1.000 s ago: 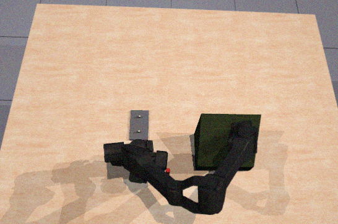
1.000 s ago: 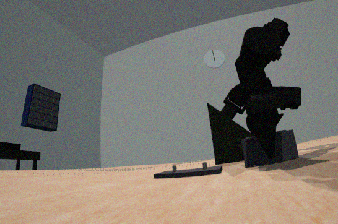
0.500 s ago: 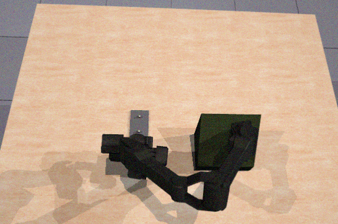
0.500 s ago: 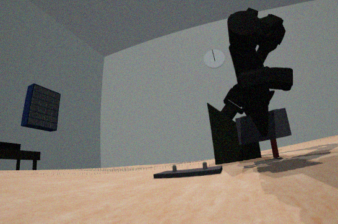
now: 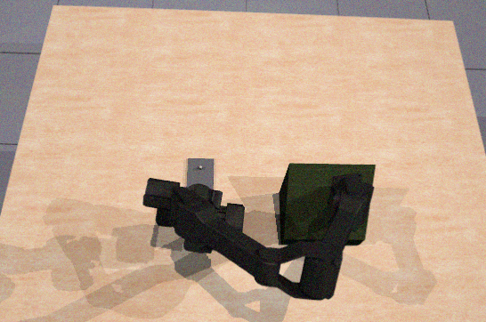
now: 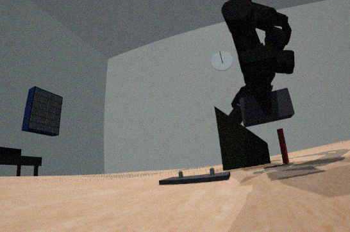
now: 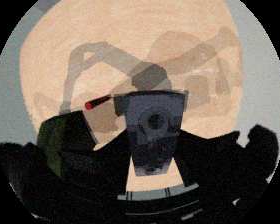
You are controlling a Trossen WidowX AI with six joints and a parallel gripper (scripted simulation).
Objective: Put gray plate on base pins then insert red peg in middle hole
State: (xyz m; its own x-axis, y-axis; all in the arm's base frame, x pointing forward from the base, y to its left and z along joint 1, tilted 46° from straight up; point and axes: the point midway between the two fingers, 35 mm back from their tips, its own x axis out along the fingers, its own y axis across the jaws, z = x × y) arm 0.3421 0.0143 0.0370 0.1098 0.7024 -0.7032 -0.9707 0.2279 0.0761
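Now: gripper tip 150 mm to the left of the base and 90 mm above it. Also, from my gripper tip: gray plate: 30 mm above; then red peg: 90 mm behind, 60 mm below, 50 mm to the left.
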